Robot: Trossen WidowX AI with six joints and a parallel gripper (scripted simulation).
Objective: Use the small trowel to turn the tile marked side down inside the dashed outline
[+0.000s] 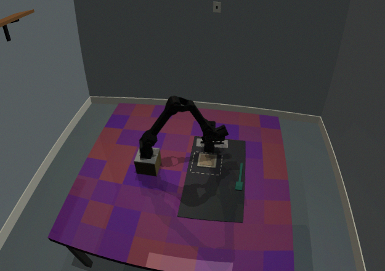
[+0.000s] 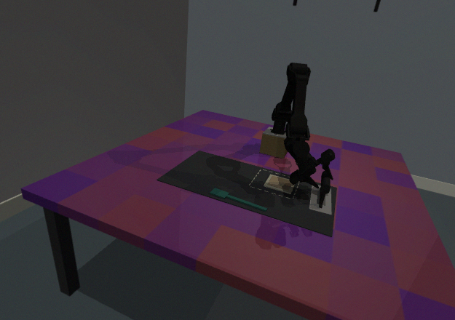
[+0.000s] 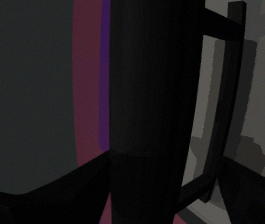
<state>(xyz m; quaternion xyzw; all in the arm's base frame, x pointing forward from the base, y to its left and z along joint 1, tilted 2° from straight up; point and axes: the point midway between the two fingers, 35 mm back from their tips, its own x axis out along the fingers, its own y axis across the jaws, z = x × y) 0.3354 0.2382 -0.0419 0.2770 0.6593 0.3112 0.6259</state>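
Right now the tan tile is 170 mm to the right of my gripper tip and 50 mm below it. From my gripper tip the other things lie so: teal trowel (200 mm ahead, 290 mm to the right, 50 mm below); dark mat (70 mm ahead, 270 mm to the right, 70 mm below).
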